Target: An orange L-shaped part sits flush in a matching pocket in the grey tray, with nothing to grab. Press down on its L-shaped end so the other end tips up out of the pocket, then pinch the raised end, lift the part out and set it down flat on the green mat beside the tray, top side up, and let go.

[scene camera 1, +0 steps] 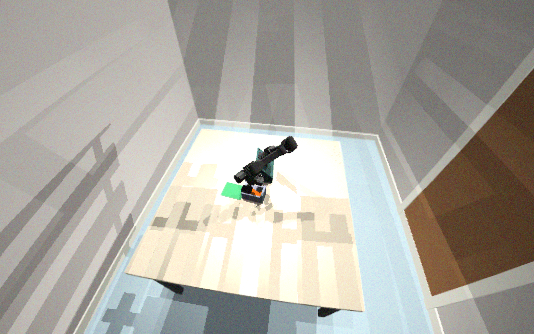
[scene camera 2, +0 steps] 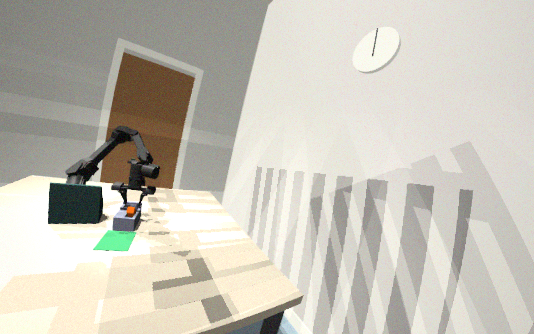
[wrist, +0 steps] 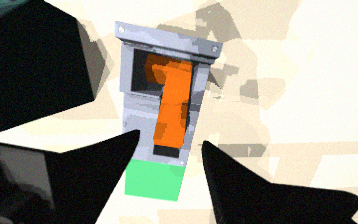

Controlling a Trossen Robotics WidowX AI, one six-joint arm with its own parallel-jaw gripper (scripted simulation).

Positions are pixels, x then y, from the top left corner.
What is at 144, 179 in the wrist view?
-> A green mat.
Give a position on an orange L-shaped part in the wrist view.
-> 175, 74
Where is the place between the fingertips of my gripper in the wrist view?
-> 171, 139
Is my gripper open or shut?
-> Open.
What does my gripper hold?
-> Nothing.
